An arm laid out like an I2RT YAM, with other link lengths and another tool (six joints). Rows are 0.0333 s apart.
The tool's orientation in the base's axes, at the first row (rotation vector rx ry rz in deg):
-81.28, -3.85, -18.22
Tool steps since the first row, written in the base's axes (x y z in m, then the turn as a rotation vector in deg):
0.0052, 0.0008, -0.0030, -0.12, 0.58, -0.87
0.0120, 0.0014, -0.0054, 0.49, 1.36, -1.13
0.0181, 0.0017, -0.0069, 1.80, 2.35, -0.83
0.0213, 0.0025, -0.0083, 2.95, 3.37, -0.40
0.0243, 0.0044, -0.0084, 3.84, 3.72, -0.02
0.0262, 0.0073, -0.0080, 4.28, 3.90, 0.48
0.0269, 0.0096, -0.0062, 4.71, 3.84, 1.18
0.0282, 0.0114, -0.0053, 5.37, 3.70, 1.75
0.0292, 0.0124, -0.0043, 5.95, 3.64, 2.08
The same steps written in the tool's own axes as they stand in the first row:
0.0041, 0.0043, 0.0011, -0.42, 0.87, 0.41
0.0100, 0.0084, 0.0022, -0.04, 1.37, 1.22
0.0154, 0.0115, 0.0032, 1.11, 1.53, 2.42
0.0180, 0.0137, 0.0042, 2.13, 1.54, 3.65
0.0205, 0.0148, 0.0064, 3.01, 1.44, 4.18
0.0219, 0.0153, 0.0096, 3.51, 1.10, 4.50
0.0226, 0.0140, 0.0122, 4.10, 0.53, 4.61
0.0237, 0.0137, 0.0143, 4.89, 0.13, 4.66
0.0247, 0.0131, 0.0156, 5.53, -0.04, 4.73

